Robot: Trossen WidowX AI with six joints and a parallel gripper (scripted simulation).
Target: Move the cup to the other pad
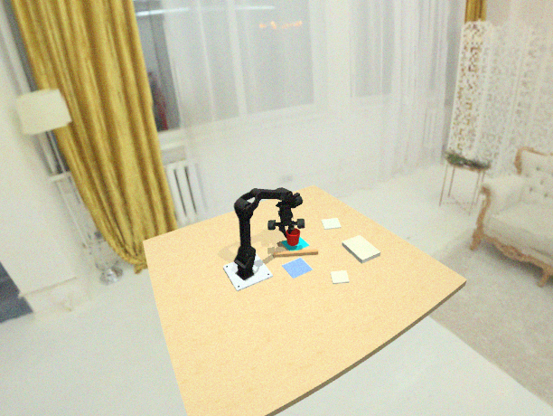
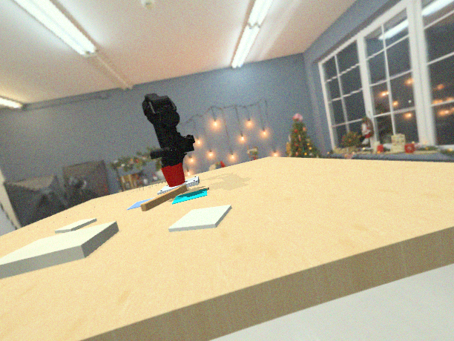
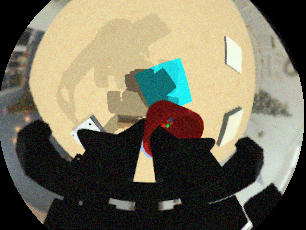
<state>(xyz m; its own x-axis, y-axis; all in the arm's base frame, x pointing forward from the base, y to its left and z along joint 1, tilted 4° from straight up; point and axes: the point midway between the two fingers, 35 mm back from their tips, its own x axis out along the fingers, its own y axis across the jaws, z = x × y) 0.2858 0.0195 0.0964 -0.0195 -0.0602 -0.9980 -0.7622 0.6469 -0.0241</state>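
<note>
The wooden strip is 80 mm below my gripper tip and 60 mm to the right of it. The rest, counted from my gripper tip: red cup 20 mm to the right, 20 mm ahead; light blue pad 140 mm to the right, 90 mm below, 60 mm behind.
</note>
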